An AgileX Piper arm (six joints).
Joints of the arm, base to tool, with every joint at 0 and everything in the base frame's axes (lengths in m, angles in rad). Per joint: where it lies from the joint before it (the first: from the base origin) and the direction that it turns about. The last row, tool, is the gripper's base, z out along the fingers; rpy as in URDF.
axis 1: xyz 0 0 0.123 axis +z
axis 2: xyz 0 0 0 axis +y
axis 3: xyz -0.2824 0 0.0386 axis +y
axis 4: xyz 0.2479 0 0.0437 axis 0.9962 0 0.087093
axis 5: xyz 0 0 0 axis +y
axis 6: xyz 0.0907 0 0.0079 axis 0.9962 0 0.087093
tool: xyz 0 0 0 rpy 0 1.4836 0
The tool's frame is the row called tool.
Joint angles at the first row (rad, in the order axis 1, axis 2, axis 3, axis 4, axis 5, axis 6):
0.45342, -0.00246, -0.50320, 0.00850, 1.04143, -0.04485
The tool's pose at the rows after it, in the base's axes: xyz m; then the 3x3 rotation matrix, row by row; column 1 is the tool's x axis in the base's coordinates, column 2 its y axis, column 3 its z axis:
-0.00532, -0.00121, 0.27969; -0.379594, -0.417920, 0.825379; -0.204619, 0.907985, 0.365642; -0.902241, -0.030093, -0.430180
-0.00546, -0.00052, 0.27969; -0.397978, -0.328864, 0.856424; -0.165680, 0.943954, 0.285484; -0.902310, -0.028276, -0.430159
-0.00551, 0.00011, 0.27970; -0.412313, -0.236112, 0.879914; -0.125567, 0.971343, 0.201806; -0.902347, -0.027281, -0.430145
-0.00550, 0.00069, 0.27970; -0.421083, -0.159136, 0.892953; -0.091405, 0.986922, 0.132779; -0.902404, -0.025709, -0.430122
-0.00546, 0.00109, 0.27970; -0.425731, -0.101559, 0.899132; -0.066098, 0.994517, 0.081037; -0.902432, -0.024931, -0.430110
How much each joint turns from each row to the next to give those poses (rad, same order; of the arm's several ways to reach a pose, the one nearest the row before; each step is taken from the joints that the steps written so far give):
-0.04838, -0.00383, 0.00000, 0.00402, 0.00001, 0.00003
-0.09737, 0.00001, 0.00002, 0.00221, -0.00003, -0.00001
-0.09751, 0.00002, -0.00004, 0.00126, 0.00003, -0.00005
-0.07958, 0.00000, 0.00001, 0.00183, -0.00003, 0.00007
-0.05869, -0.00001, 0.00000, 0.00100, 0.00002, -0.00006

